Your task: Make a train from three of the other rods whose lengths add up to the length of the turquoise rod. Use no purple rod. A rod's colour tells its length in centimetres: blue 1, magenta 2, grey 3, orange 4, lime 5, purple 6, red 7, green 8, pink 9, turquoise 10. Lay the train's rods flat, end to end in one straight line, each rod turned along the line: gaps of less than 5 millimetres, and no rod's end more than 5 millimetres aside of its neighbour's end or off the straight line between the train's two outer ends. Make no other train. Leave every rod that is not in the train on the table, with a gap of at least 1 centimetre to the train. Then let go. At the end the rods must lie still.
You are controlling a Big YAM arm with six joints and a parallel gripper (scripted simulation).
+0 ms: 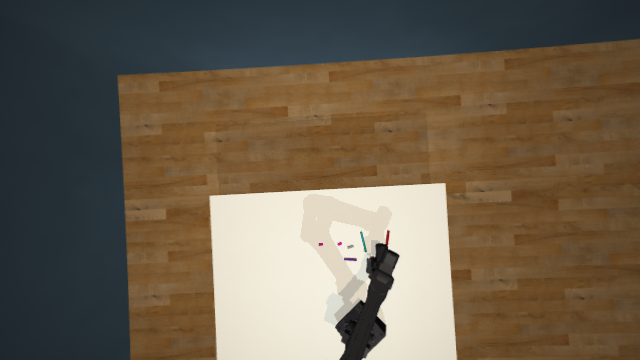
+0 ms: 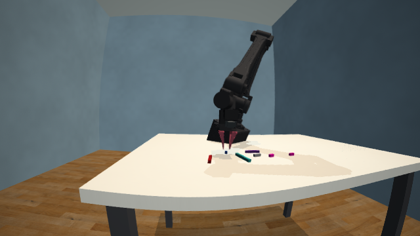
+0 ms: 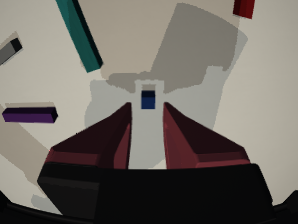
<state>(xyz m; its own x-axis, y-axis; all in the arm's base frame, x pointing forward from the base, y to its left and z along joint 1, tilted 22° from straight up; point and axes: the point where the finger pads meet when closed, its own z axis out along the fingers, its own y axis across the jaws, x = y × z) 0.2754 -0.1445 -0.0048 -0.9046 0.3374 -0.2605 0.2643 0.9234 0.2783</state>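
The blue rod is 20 mm below my hand. The rest, counted from my hand: red rod: 90 mm to the right, 80 mm ahead, 20 mm below; turquoise rod: 90 mm ahead, 30 mm to the left, 20 mm below; purple rod: 110 mm to the left, 20 mm below, 20 mm ahead.
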